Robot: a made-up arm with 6 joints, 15 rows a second.
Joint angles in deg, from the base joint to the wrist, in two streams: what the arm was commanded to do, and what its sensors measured. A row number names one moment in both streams.
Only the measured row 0 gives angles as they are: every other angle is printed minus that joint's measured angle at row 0.
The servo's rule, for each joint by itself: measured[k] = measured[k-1] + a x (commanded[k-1-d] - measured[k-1]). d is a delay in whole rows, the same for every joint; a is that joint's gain. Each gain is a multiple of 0.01, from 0.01 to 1. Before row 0 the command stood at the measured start. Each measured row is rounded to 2 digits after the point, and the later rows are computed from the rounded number. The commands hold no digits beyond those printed.
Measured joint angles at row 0:
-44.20, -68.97, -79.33, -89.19, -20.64, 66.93
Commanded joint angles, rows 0 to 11:
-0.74, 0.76, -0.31, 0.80, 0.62, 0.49
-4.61, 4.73, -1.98, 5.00, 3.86, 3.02
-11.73, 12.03, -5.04, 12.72, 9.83, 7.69
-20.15, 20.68, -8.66, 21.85, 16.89, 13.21
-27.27, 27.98, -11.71, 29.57, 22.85, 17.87
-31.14, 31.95, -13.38, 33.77, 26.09, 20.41
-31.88, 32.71, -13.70, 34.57, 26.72, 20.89
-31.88, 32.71, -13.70, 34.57, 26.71, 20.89
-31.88, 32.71, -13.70, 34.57, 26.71, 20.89
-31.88, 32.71, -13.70, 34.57, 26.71, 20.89
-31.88, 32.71, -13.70, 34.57, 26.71, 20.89
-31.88, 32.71, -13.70, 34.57, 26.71, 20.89
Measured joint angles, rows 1 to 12:
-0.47, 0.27, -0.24, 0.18, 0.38, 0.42
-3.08, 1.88, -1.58, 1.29, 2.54, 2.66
-8.53, 5.53, -4.24, 3.92, 7.06, 6.99
-15.85, 10.98, -7.64, 8.04, 13.15, 12.34
-23.04, 17.10, -10.77, 12.99, 19.16, 17.10
-28.14, 22.45, -12.78, 17.77, 23.46, 19.95
-30.50, 26.14, -13.49, 21.63, 25.48, 20.76
-31.37, 28.51, -13.65, 24.61, 26.24, 20.87
-31.69, 30.02, -13.69, 26.90, 26.53, 20.89
-31.81, 30.99, -13.70, 28.66, 26.64, 20.89
-31.85, 31.61, -13.70, 30.02, 26.68, 20.89
-31.87, 32.01, -13.70, 31.07, 26.70, 20.89
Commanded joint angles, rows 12 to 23:
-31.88, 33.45, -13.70, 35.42, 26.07, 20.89
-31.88, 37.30, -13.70, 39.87, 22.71, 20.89
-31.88, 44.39, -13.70, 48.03, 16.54, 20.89
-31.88, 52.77, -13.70, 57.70, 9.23, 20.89
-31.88, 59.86, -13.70, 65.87, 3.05, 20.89
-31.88, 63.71, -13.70, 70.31, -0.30, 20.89
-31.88, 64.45, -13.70, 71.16, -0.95, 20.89
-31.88, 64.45, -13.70, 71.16, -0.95, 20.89
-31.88, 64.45, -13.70, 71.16, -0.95, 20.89
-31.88, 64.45, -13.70, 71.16, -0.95, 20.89
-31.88, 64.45, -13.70, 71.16, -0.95, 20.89
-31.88, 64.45, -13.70, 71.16, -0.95, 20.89
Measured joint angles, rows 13 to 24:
-31.88, 32.53, -13.70, 32.07, 26.31, 20.89
-31.88, 34.25, -13.70, 33.86, 24.08, 20.89
-31.88, 37.90, -13.70, 37.12, 19.41, 20.89
-31.88, 43.25, -13.70, 41.85, 13.10, 20.89
-31.88, 49.23, -13.70, 47.37, 6.87, 20.89
-31.88, 54.44, -13.70, 52.65, 2.42, 20.89
-31.88, 58.04, -13.70, 56.91, 0.33, 20.89
-31.88, 60.35, -13.70, 60.19, -0.46, 20.89
-31.88, 61.83, -13.70, 62.71, -0.76, 20.89
-31.88, 62.77, -13.70, 64.65, -0.88, 20.89
-31.88, 63.37, -13.70, 66.15, -0.92, 20.89
-31.88, 63.76, -13.70, 67.30, -0.94, 20.89

